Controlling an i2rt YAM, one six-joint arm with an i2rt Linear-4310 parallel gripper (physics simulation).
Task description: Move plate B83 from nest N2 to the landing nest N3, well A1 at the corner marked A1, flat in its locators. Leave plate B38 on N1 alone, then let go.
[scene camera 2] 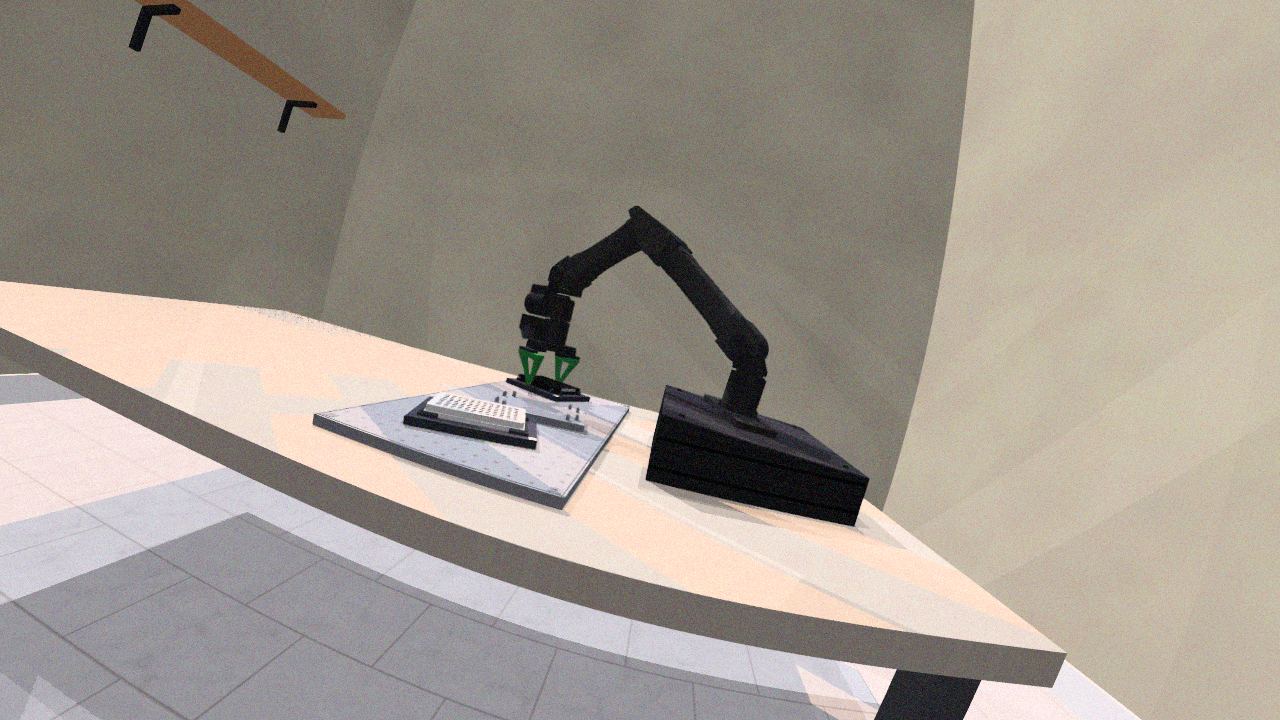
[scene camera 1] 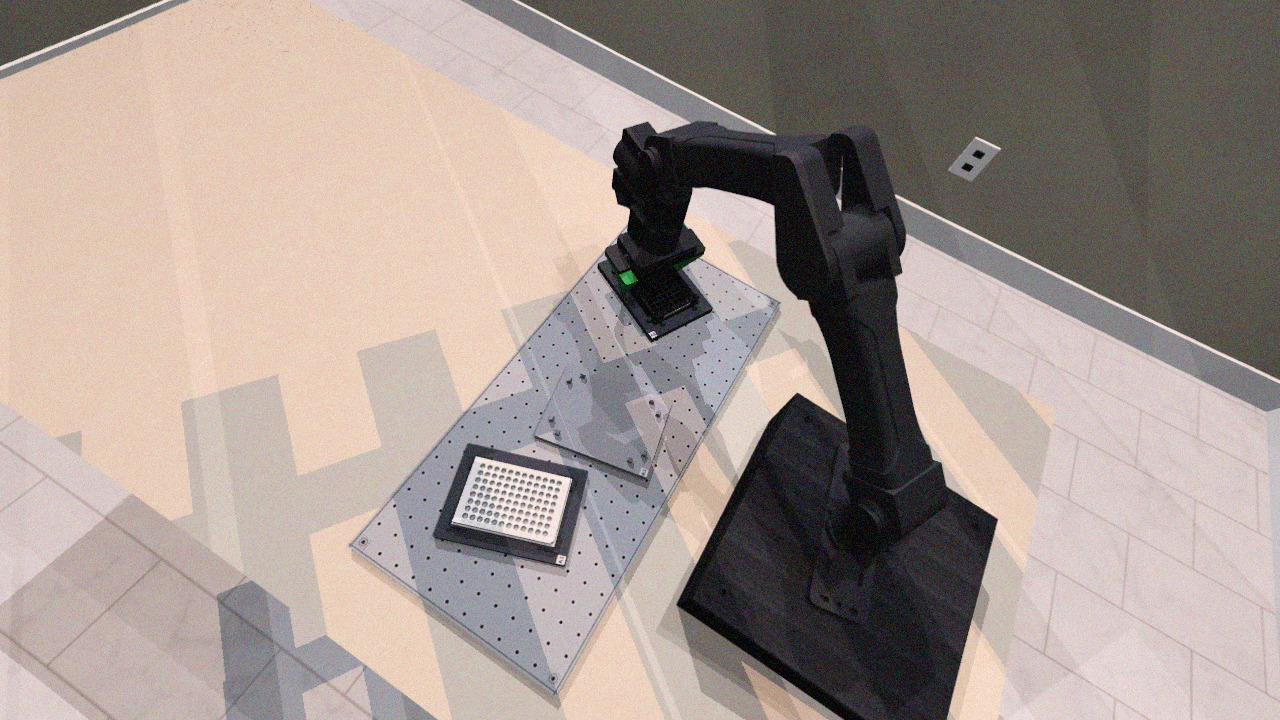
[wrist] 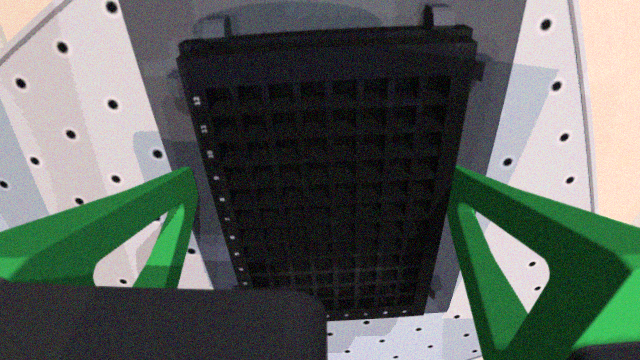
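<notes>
The black well plate, taken as B83 [scene camera 1: 671, 299] [scene camera 2: 565, 389] [wrist: 325, 59], lies in a dark nest [scene camera 1: 702, 310] [wrist: 495, 40] at the far end of the perforated board. My gripper [scene camera 1: 659, 275] [scene camera 2: 546, 381] [wrist: 320, 180] is open, pointing down, with one green finger beside each long side of this plate. Contact cannot be told. The transparent nest, taken as N3 [scene camera 1: 595, 457] [scene camera 2: 572, 427], holds no plate and has small upright locators and a label at one corner. The white plate, taken as B38 [scene camera 1: 512, 501] [scene camera 2: 476, 410], lies in the near dark nest [scene camera 1: 572, 514] [scene camera 2: 465, 434].
The perforated board [scene camera 1: 501, 604] [scene camera 2: 528, 483] carries all three nests, with the transparent one in the middle. The black arm base [scene camera 1: 751, 582] [scene camera 2: 742, 474] stands beside it on the table [scene camera 2: 733, 573]. A wall shelf [scene camera 2: 241, 53] is high at the upper left in scene view 2.
</notes>
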